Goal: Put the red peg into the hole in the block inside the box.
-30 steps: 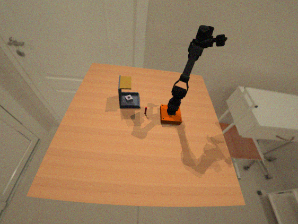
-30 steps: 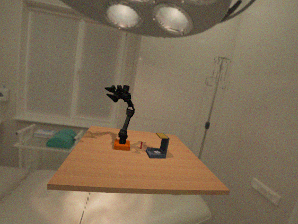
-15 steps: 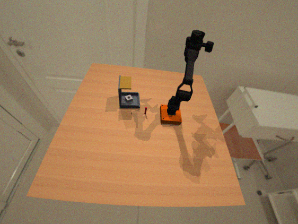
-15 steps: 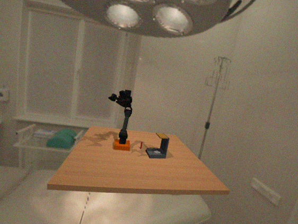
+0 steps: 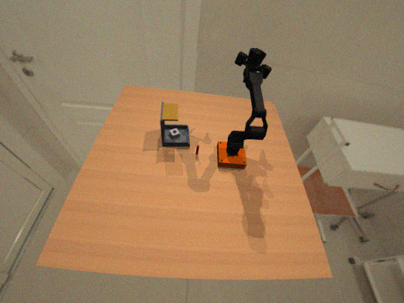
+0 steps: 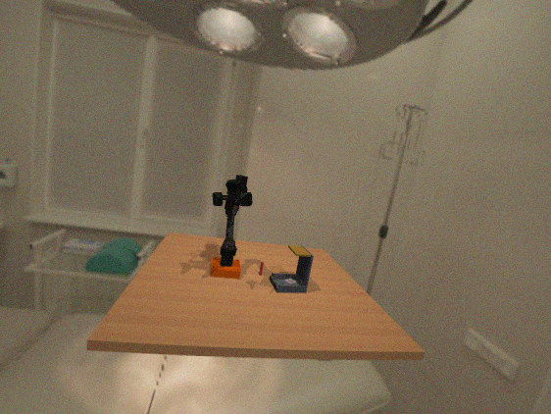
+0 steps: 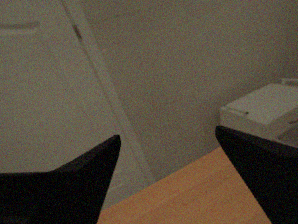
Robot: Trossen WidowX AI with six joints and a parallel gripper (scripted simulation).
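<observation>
The red peg is 430 mm below my gripper tip, 310 mm to the left of it and 280 mm ahead of it. Also, from my gripper tip: yellow roof 450 mm ahead, 250 mm below, 180 mm to the left.
</observation>
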